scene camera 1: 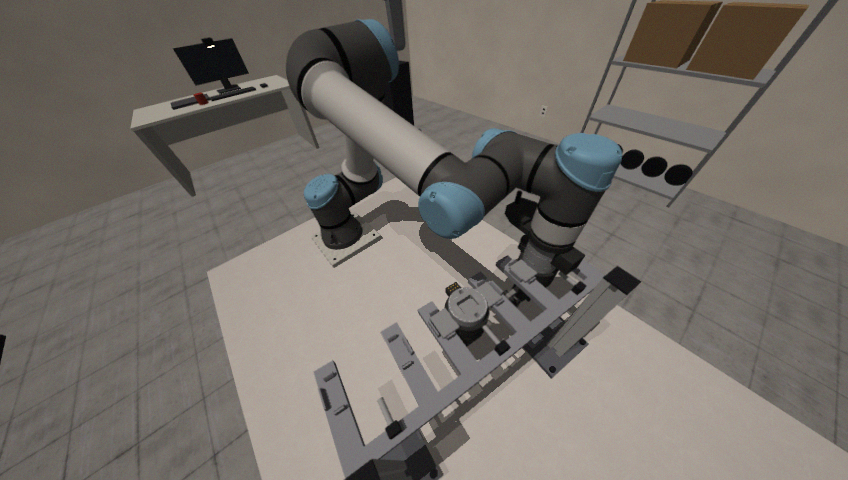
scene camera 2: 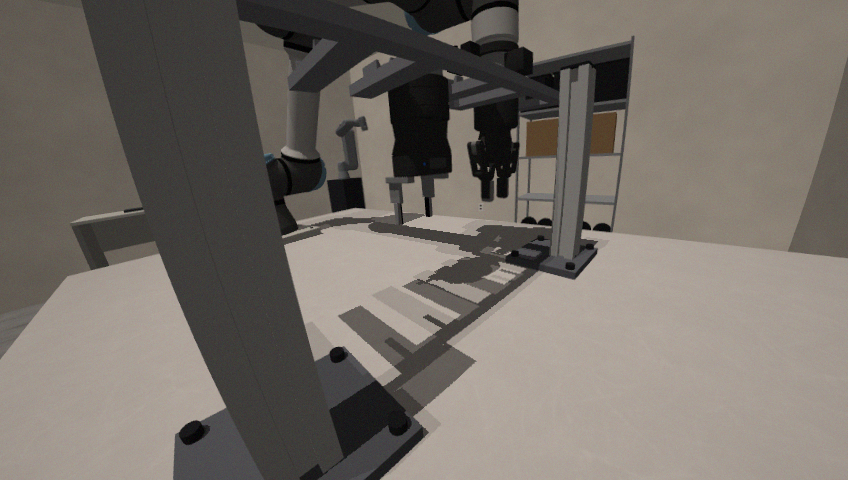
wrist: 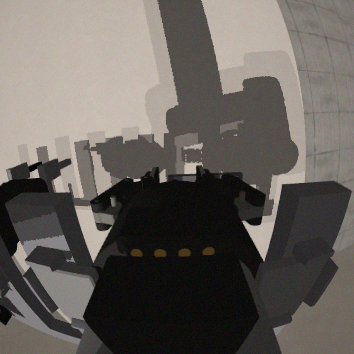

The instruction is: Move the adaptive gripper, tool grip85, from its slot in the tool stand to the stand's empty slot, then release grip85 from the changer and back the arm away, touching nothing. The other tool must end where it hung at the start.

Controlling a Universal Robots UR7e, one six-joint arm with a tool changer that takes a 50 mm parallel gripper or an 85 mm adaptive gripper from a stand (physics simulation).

Scene:
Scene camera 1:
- parallel gripper: 466, 311
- adaptive gripper grip85: 523, 267
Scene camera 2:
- parallel gripper: 419, 110
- adaptive gripper grip85: 494, 148
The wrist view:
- adaptive gripper grip85: 172, 218
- tool stand: 46, 224

